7 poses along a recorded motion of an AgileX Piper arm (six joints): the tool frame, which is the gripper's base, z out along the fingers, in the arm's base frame.
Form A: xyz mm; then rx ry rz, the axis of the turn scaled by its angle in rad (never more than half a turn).
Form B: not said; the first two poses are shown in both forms.
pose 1, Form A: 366 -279 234 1.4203 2.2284 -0.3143
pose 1, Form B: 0.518 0.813 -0.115 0.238 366 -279 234
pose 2, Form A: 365 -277 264 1.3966 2.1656 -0.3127
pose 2, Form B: 0.518 0.803 -0.116 0.270 365 -277 264
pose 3, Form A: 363 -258 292 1.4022 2.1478 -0.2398
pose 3, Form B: 0.523 0.801 -0.089 0.279 363 -258 292
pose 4, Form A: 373 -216 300 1.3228 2.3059 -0.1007
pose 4, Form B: 0.483 0.842 -0.037 0.238 373 -216 300
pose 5, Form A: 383 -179 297 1.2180 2.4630 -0.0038
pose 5, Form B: 0.435 0.879 -0.001 0.196 383 -179 297
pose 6, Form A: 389 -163 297 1.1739 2.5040 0.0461
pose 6, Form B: 0.417 0.889 0.016 0.187 389 -163 297
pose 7, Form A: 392 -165 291 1.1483 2.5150 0.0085
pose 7, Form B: 0.408 0.894 0.003 0.187 392 -165 291
